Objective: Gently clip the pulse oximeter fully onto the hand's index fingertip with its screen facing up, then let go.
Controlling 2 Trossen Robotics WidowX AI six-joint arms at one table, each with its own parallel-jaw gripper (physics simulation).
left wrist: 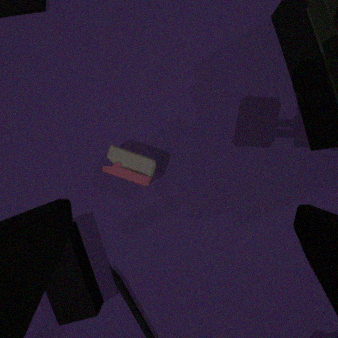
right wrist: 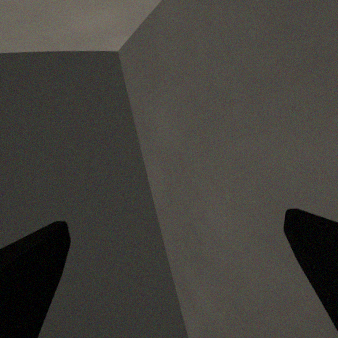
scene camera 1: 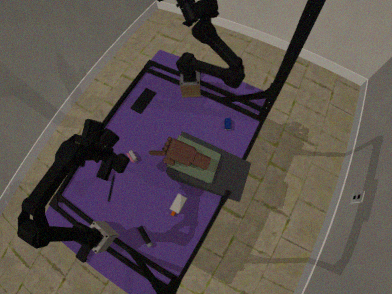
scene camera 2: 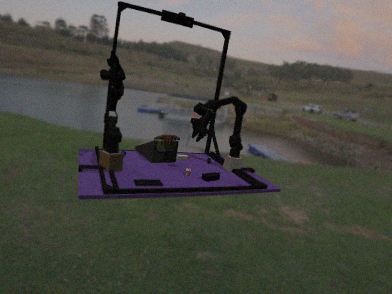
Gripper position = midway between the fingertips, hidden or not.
My left gripper (scene camera 1: 120,152) is open and holds nothing. Also in view: a pulse oximeter (left wrist: 129,165). My right gripper (right wrist: 177,226) is open, holding nothing.
My left gripper also shows in the left wrist view (left wrist: 185,213). The right wrist view does not show the pulse oximeter: it is out of frame.
